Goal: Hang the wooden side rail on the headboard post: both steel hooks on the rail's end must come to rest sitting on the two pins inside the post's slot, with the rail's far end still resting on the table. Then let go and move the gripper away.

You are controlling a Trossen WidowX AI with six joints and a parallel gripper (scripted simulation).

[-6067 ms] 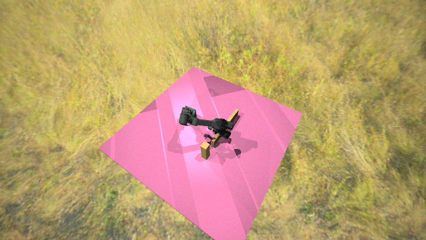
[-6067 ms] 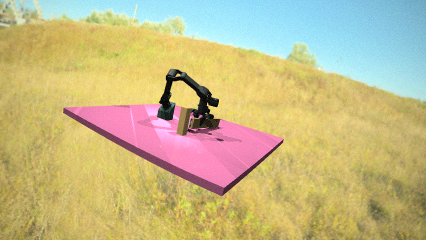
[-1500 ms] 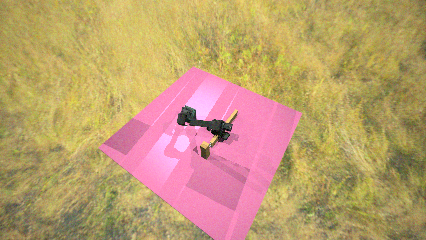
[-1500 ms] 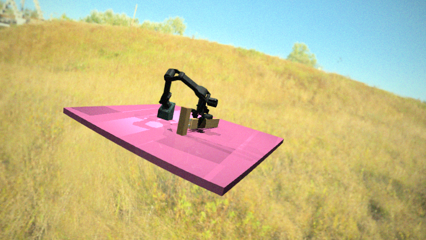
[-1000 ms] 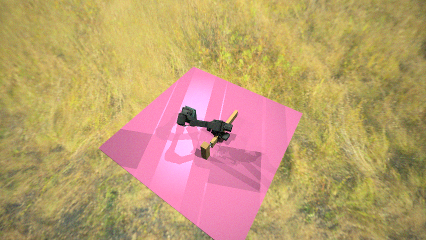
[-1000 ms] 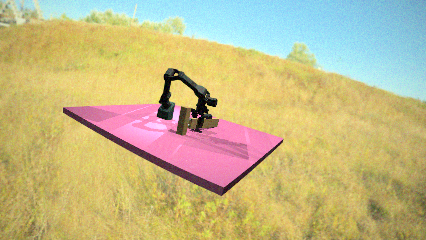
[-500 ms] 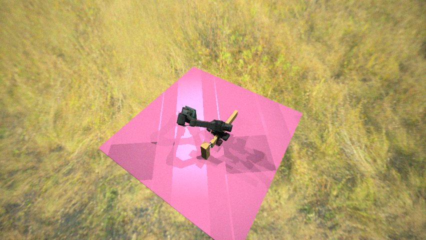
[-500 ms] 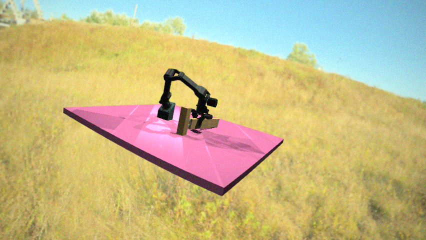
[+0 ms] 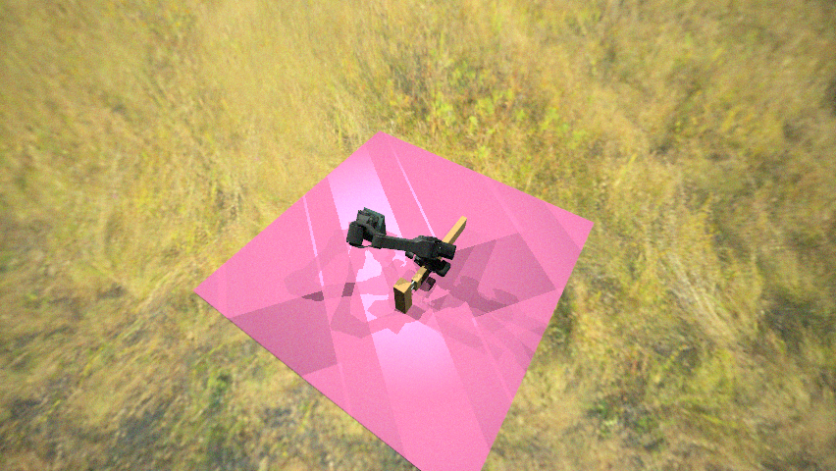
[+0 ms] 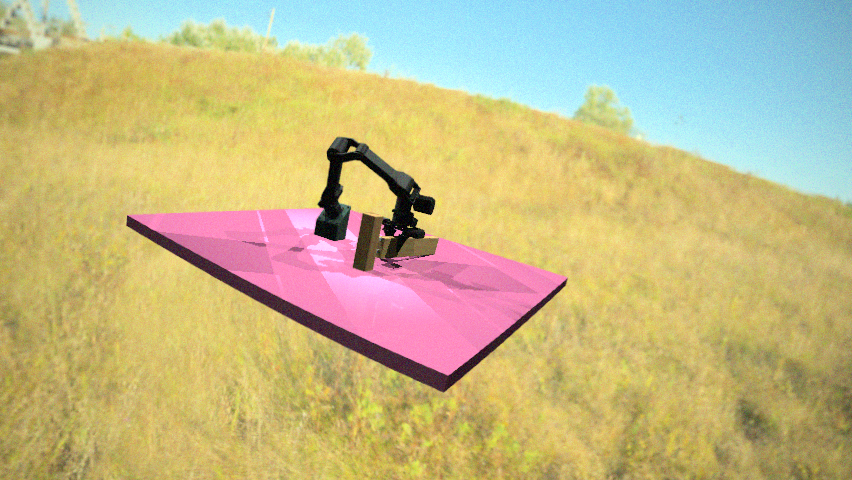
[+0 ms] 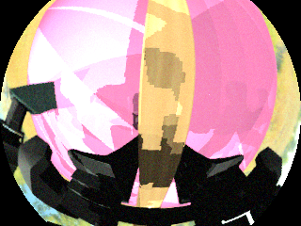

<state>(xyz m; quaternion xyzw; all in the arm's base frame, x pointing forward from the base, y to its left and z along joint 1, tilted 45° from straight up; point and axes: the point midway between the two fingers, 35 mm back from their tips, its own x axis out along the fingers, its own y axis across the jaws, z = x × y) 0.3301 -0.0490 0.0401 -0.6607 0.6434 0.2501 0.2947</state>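
Right now the headboard post is 1 cm behind my gripper tip, 17 cm to the right of it and 4 cm above it.
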